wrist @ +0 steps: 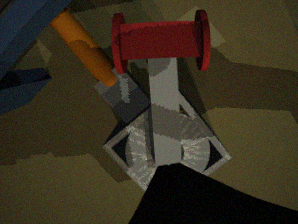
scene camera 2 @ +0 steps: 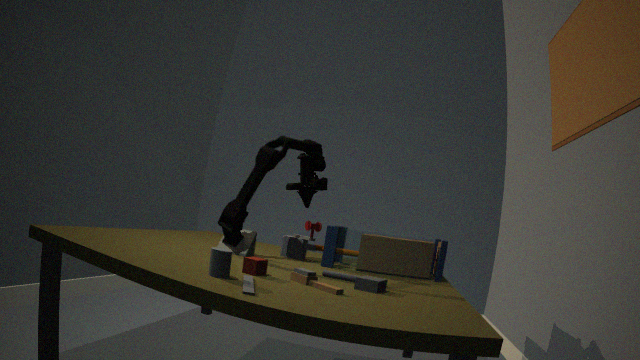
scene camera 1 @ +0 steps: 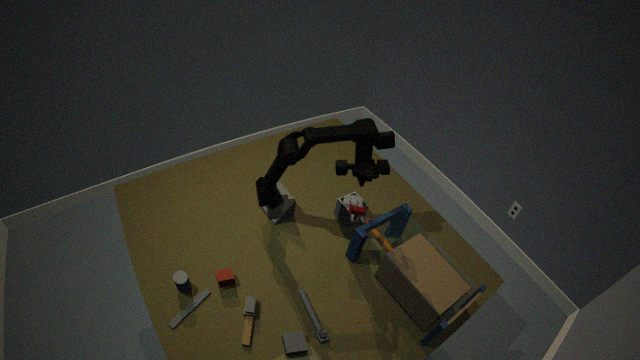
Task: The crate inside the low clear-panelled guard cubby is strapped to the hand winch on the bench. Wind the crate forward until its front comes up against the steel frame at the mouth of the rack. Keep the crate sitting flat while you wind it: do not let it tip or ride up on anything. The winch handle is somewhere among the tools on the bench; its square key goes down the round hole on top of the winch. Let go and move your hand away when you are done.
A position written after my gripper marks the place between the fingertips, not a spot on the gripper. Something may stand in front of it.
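Scene camera 1 shows me my gripper (scene camera 1: 361, 186), which is shut and holds nothing. In the wrist view there is a red grip (wrist: 154, 40), there is a grey winch (wrist: 131, 145), and my gripper (wrist: 169, 174) is visible there too. Scene camera 2 also gives me a sight of the gripper (scene camera 2: 307, 207).
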